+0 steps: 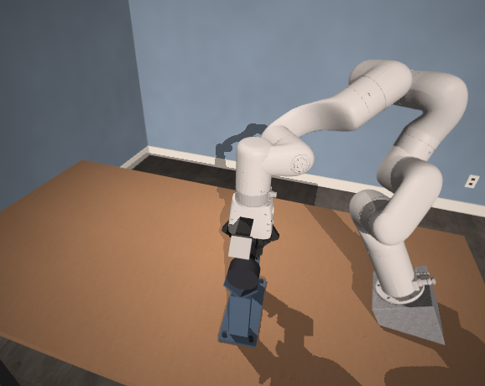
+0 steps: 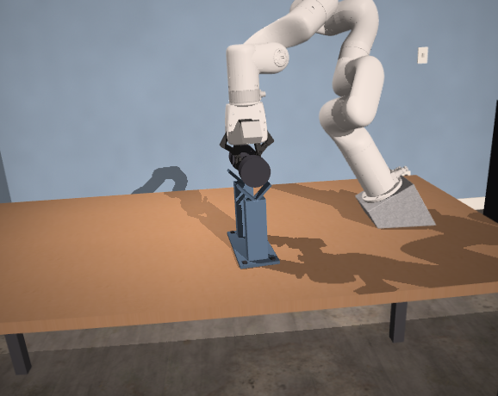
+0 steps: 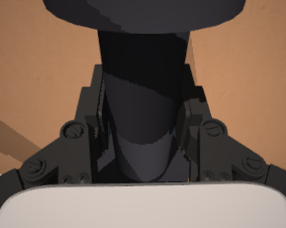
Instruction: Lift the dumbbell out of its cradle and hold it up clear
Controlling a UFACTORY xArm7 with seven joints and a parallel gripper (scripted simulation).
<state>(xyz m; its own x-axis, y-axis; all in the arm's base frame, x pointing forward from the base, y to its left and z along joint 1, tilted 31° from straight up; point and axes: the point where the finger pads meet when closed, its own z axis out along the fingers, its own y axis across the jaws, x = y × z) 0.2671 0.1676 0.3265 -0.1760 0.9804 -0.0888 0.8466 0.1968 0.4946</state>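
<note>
My gripper is now 14 cm above the blue cradle. The rest, counted from my hand: dark dumbbell right at my hand.
</note>
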